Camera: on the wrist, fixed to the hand. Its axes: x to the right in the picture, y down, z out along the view.
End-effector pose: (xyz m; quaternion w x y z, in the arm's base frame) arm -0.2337 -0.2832 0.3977 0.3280 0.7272 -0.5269 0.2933
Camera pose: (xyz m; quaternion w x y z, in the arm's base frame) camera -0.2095 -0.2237 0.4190 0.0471 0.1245 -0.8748 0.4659
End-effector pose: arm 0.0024 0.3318 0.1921 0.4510 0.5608 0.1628 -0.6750
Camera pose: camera 0.0110 0.3965 0.1742 0.7922 0.5351 -0.2622 -0.1316
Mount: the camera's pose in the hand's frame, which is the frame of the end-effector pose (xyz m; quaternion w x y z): -0.0111 -0.0333 -0.0579 0.7035 -0.0045 0.0402 0.7095
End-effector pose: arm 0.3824 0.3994 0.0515 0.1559 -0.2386 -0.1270 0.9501
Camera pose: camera 0.4281 0.4357 0.0172 0.5604 0.2969 -0.0819 -0.7688
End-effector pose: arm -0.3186 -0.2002 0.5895 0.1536 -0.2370 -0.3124 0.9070
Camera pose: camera -0.2745 -0.1511 0.5744 0.5240 0.4255 0.0495 -0.7361
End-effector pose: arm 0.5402 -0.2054 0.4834 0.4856 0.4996 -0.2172 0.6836
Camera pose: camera 0.5425 -0.1506 0.4437 0.1324 -0.1677 0.4909 -0.8446
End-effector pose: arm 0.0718 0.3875 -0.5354 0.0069 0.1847 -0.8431 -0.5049
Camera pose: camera 0.1038 0.3278 -0.5335 0.3978 -0.4480 -0.7217 -0.3467
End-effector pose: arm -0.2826 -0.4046 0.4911 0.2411 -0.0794 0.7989 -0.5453
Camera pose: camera -0.3048 -0.3651 0.5414 0.5240 0.5318 0.6305 -0.2122
